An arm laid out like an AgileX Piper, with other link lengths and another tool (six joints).
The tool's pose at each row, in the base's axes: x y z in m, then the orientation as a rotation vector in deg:
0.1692 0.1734 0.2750 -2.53 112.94 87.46
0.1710 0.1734 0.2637 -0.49 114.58 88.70
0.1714 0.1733 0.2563 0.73 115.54 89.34
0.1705 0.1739 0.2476 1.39 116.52 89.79
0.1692 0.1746 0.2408 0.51 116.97 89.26
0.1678 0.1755 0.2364 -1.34 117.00 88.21
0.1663 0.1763 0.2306 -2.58 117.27 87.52
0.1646 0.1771 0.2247 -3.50 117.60 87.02
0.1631 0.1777 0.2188 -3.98 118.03 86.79
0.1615 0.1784 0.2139 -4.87 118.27 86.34
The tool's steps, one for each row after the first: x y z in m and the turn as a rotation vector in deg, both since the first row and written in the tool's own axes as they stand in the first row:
0.0042 -0.0104 0.0022 0.48 0.71 2.42
0.0075 -0.0170 0.0032 0.81 1.09 3.80
0.0127 -0.0239 0.0044 1.12 1.68 4.77
0.0174 -0.0290 0.0053 1.41 2.19 4.17
0.0210 -0.0319 0.0060 1.58 2.65 2.61
0.0254 -0.0361 0.0067 1.79 3.15 1.66
0.0299 -0.0402 0.0074 2.00 3.63 1.03
0.0343 -0.0445 0.0079 2.19 4.08 0.81
0.0382 -0.0478 0.0084 2.34 4.50 0.19

